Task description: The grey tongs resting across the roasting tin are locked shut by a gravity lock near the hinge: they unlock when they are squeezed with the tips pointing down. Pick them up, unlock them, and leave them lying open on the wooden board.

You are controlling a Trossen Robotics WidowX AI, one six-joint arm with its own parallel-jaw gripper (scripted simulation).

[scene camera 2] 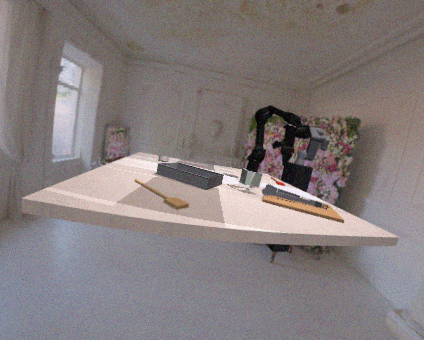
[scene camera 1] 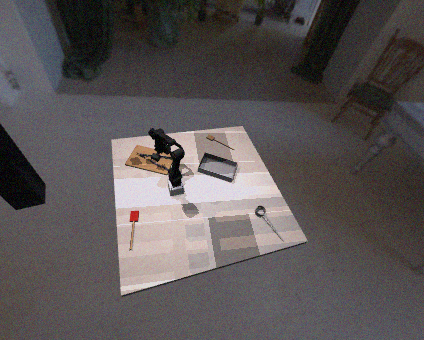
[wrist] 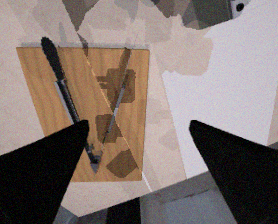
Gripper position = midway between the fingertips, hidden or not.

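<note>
My gripper (wrist: 140, 124) is open and holds nothing, and the same wrist view gives me a wooden board (wrist: 93, 75). Scene camera 1 shows me the board (scene camera 1: 134, 160) too, together with a grey roasting tin (scene camera 1: 212, 165). In scene camera 2 I see both the board (scene camera 2: 330, 214) and the tin (scene camera 2: 201, 178).
</note>
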